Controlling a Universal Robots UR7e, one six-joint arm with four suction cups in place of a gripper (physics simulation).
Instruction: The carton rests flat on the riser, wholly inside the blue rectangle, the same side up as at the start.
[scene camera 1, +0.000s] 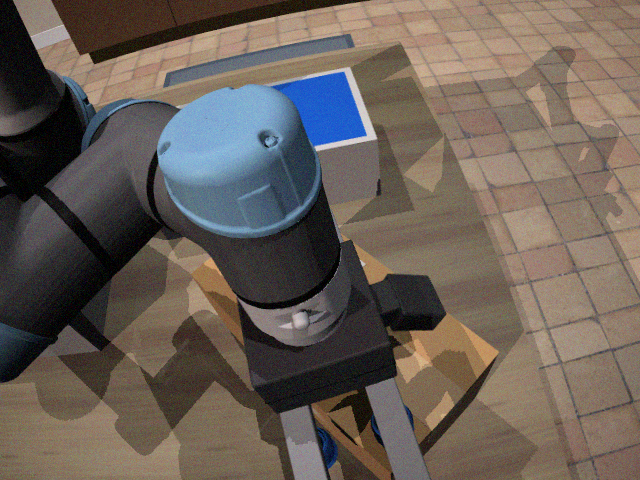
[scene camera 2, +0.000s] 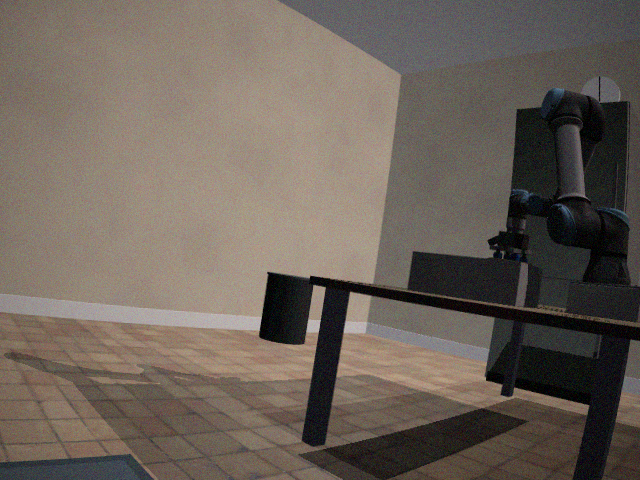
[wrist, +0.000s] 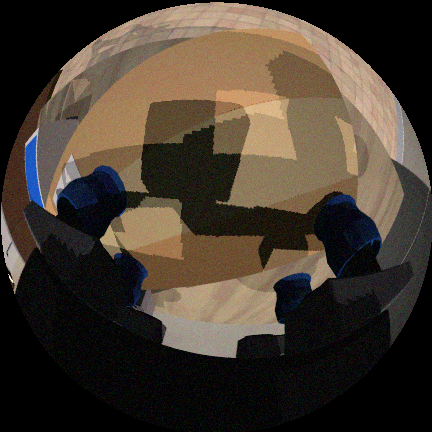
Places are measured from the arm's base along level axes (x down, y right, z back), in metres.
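Where they show: hand, tool point: (wrist: 217, 248); arm's base, link origin: (scene camera 2: 606, 286).
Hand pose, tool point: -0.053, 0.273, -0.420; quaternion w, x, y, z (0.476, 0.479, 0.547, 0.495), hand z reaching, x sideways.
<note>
Things, the pixels of their top centre, and the offset from my tool point, as dx, dy, dz. "spot": a spot on its surface instead. Level surfaces: height alone.
- tan carton, top centre: (wrist: 119, 219) (scene camera 1: 331, 312) -0.002, -0.066, -0.010
- wooden table, surface height: dx +0.147
- grey riser, top centre: (scene camera 1: 250, 122) (wrist: 36, 206) (scene camera 2: 478, 260) +0.026, -0.437, +0.042
- blue rectangle, top centre: (scene camera 1: 250, 122) +0.026, -0.437, +0.042
- table's end, surface spot: (scene camera 2: 413, 295) spot: +0.152, -0.816, +0.044
The tan carton (scene camera 1: 456, 343) (wrist: 257, 80) lies flat on the wooden table (scene camera 1: 199, 429), patterned with shadows. My suction gripper (scene camera 1: 366, 429) (wrist: 217, 250) (scene camera 2: 510, 254) is down on the carton's top. The four blue cups sit against the cardboard in the wrist view. The arm hides most of the carton in scene camera 1. The grey riser (scene camera 1: 347, 171) stands beyond the carton, and the blue rectangle (scene camera 1: 328, 107) (wrist: 31, 169) on its top is bare.
A black camera block (scene camera 1: 409, 300) sticks out from the wrist over the carton. A dark round bin (scene camera 2: 286, 309) hangs at the table's end (scene camera 2: 413, 295). A grey mat (scene camera 1: 261, 57) lies on the tiled floor behind the table.
</note>
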